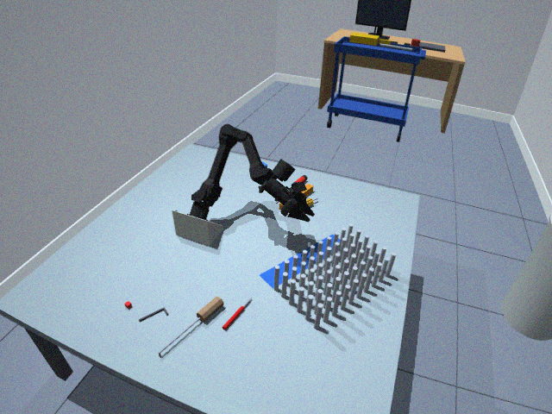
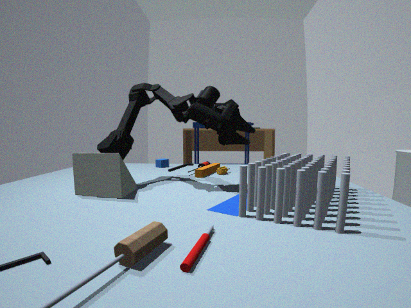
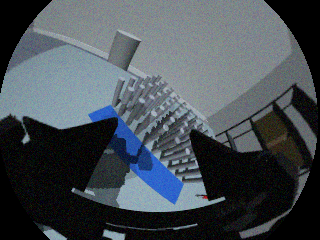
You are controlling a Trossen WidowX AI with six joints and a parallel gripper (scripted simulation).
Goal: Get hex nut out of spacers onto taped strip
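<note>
Right now my gripper tip is 54 cm to the left of the pick tool, 15 cm past it and 15 cm above it. The rest, counted from my gripper tip: orange block 28 cm to the left, 20 cm behind, 15 cm below; red-handled screwdriver 37 cm to the right, 16 cm below, 6 cm behind; blue taped strip 16 cm below, 5 cm to the right, 1 cm ahead.
</note>
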